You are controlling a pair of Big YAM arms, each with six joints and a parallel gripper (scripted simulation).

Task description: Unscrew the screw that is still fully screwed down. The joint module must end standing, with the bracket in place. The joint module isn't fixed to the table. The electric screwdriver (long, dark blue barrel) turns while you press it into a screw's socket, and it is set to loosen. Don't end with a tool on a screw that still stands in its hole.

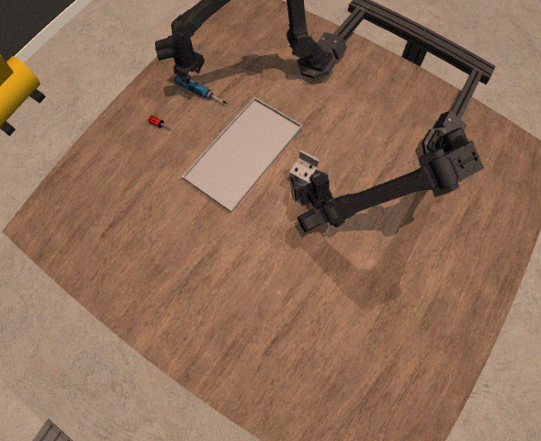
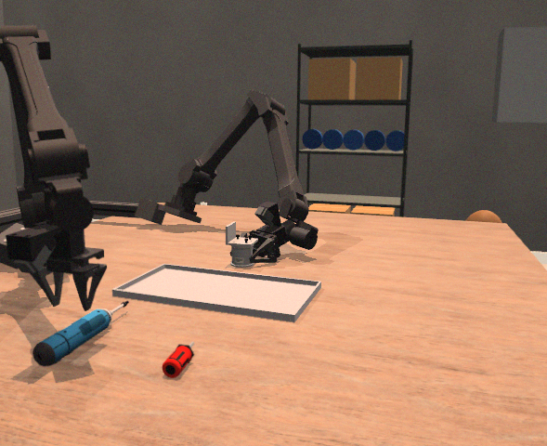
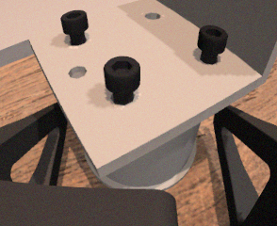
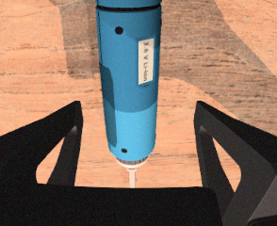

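Now: left hand 1 cm below the joint module. Also, from my left hand: shallow grey tray: 22 cm to the right, 6 cm ahead, 2 cm below; then pale l-shaped bracket: 5 cm above; then red manual screwdriver: 55 cm to the right, 18 cm ahead, 1 cm below.
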